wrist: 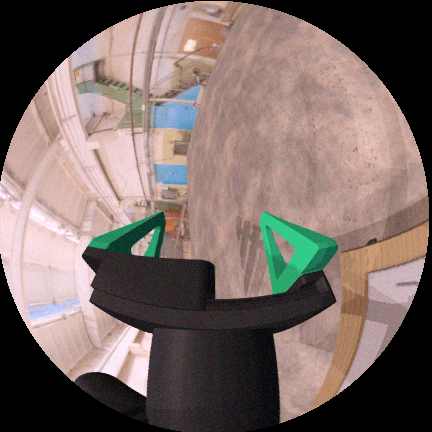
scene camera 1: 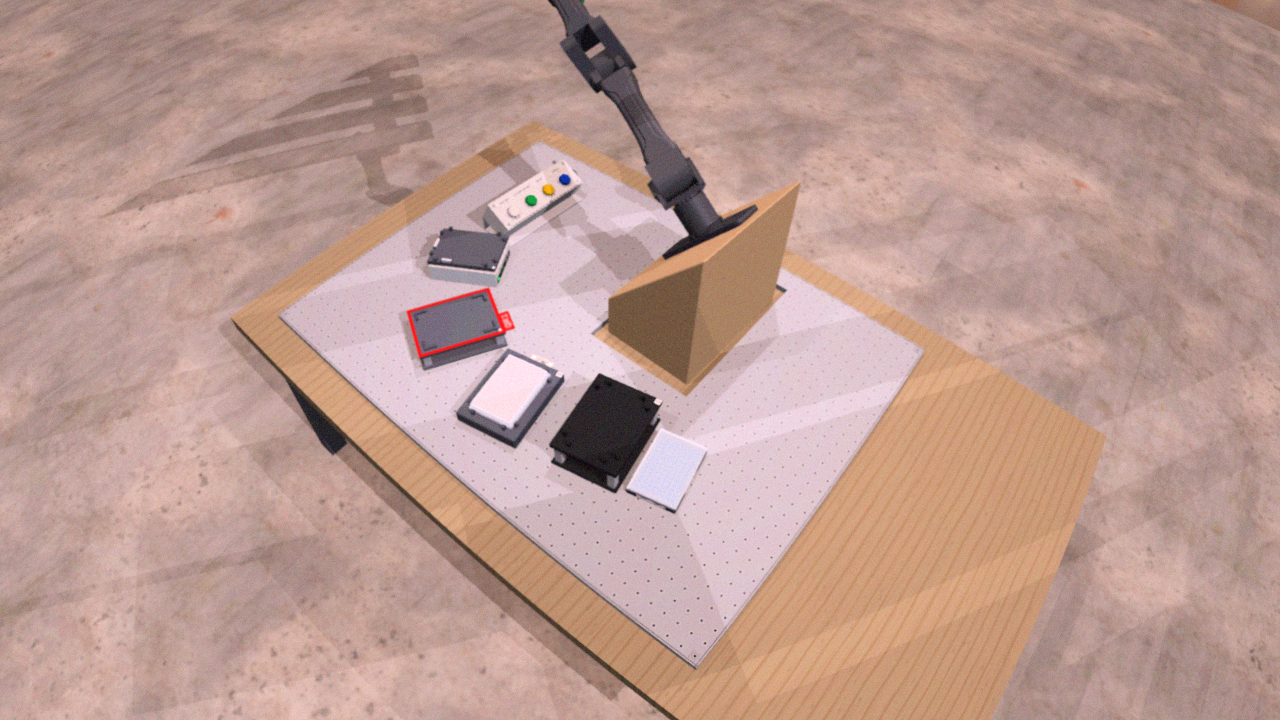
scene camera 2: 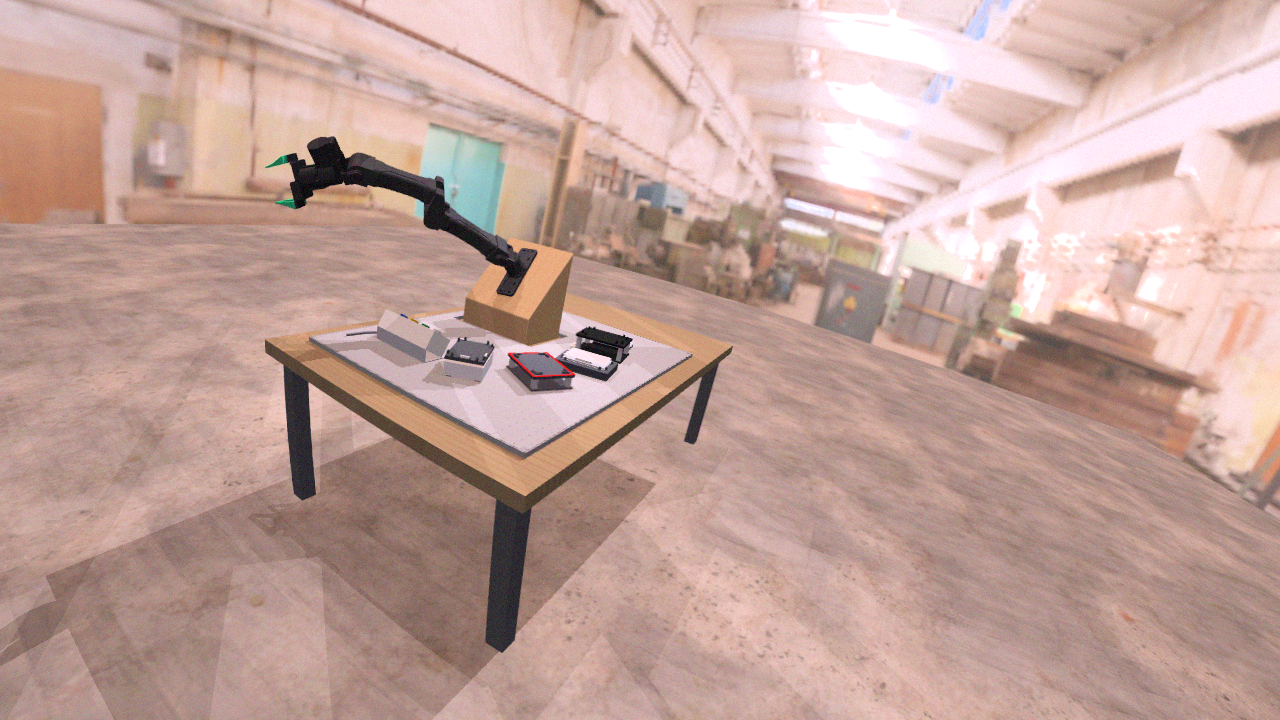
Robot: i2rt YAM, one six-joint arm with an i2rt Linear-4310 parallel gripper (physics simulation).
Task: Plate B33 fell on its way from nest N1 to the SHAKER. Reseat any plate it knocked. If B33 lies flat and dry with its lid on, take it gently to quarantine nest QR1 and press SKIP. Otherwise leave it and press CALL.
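Places are measured from the arm's base along level axes (x ahead, y left, z up), in millimetres.
Pixels of known places: gripper, between the fingertips: point(wrist: 212, 216) point(scene camera 2: 271, 185); arm's base, origin of its link: point(scene camera 1: 710, 235) point(scene camera 2: 517, 272).
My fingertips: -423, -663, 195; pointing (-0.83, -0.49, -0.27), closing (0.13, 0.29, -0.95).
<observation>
For each thing: its top centre in the pictures, then the offset to it from my fingertips, as dx, dy, dz. "spot": a spot on its surface instead. Level surfaces: height alone.
- pale bluish plate, centre of its top: point(scene camera 1: 668, 467) +762, +817, -371
- white plate, centre of its top: point(scene camera 1: 509, 387) point(scene camera 2: 588, 356) +806, +518, -350
- low dark nest, a spot on its surface: point(scene camera 1: 487, 427) spot: +884, +535, -364
- red-bordered dark nest, centre of its top: point(scene camera 1: 454, 319) point(scene camera 2: 541, 361) +756, +335, -342
- white box with a dark top, a spot on its surface: point(scene camera 1: 468, 250) spot: +612, +231, -332
- button panel, centre of its top: point(scene camera 1: 532, 184) point(scene camera 2: 413, 318) +399, +216, -304
- perforated board, height of its surface: dz -387
- wooden table, height of its surface: dz -400
My gripper point(scene camera 2: 271, 184) point(wrist: 212, 216) is open and empty, held high beyond the table edge, far from the plates. A pale bluish plate point(scene camera 1: 666, 468) lies flat on the board, beside the black raised stand point(scene camera 1: 606, 425) point(scene camera 2: 604, 336). A white plate point(scene camera 1: 512, 391) point(scene camera 2: 586, 360) sits on a low dark nest point(scene camera 1: 487, 427). A red-bordered dark nest point(scene camera 1: 456, 322) point(scene camera 2: 539, 365) holds no plate. A white box with a dark top point(scene camera 1: 468, 250) point(scene camera 2: 469, 354) stands beyond it. The button panel point(scene camera 1: 534, 197) point(scene camera 2: 411, 335) has white, green, yellow and blue buttons. Labels, lids and wetness cannot be made out.
The perforated board point(scene camera 1: 769, 501) point(scene camera 2: 523, 429) lies on the wooden table point(scene camera 1: 966, 501) point(scene camera 2: 402, 425). The wooden wedge point(scene camera 1: 698, 304) point(scene camera 2: 514, 313) carries the arm base and rises behind the plates. A cable runs from the panel's end in the second scene view.
</observation>
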